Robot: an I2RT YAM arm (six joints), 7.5 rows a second.
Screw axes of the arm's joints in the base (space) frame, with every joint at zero. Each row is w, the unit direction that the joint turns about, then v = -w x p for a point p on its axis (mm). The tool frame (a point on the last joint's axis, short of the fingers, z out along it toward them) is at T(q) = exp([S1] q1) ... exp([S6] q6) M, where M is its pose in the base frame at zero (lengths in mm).
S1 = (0, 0, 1, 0, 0, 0)
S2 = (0, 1, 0, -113.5, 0, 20)
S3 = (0, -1, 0, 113.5, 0, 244)
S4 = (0, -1, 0, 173.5, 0, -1)
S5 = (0, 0, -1, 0, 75, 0)
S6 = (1, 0, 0, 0, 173.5, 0)
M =
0 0 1 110.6
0 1 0 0
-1 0 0 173.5
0 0 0 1
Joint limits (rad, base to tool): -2.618..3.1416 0..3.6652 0..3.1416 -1.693..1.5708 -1.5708..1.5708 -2.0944..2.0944
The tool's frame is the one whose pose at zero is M.
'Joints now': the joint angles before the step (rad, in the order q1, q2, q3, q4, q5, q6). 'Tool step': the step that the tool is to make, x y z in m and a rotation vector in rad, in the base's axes. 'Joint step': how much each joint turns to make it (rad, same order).
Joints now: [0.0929, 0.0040, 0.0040, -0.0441, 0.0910, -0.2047]
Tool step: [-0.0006, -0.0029, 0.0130, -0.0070, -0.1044, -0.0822]
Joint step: [0.0008, -0.0003, 0.0060, 0.0994, 0.0828, -0.0176]
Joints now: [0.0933, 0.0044, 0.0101, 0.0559, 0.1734, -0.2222]
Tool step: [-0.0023, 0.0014, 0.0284, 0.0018, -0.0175, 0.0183]
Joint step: [0.0134, 0.0627, 0.1036, -0.0234, -0.0049, 0.0004]
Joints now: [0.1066, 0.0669, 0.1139, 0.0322, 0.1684, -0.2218]
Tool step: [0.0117, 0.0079, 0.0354, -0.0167, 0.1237, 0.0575]
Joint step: [0.0543, 0.2175, 0.1870, -0.0943, -0.0033, 0.0000]
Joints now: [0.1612, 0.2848, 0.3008, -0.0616, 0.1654, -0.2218]
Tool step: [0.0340, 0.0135, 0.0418, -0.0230, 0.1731, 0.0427]
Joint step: [0.0525, 0.3126, 0.2576, -0.1213, 0.0083, 0.0110]
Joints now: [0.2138, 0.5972, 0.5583, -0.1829, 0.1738, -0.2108]
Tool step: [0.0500, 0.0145, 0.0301, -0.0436, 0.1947, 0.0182]
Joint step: [0.0170, 0.3159, 0.2766, -0.1601, -0.0013, 0.0000]
